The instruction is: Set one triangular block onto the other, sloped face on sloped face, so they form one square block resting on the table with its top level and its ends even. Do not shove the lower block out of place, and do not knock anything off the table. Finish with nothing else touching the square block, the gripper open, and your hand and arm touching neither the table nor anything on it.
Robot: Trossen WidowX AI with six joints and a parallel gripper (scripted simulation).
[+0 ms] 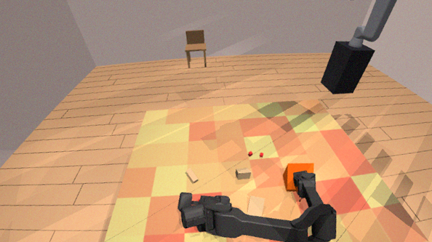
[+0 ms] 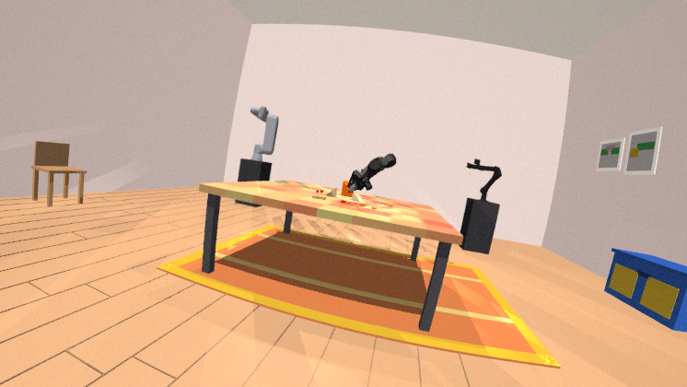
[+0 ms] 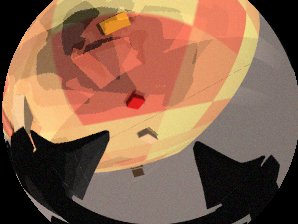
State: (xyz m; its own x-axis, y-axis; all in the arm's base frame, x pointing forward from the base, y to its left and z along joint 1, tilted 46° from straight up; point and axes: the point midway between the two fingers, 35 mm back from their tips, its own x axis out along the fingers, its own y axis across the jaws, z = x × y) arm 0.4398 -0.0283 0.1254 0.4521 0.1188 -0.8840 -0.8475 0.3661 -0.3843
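Now: gripper tip 21 cm past the wedge-shaped block, 12 cm to the left of it and 6 cm above it. From my gripper tip the other things lie so: brown flat piece 1 cm ahead, 17 cm to the left, 7 cm below; then pale flat strip 4 cm ahead, 15 cm to the right, 7 cm below.
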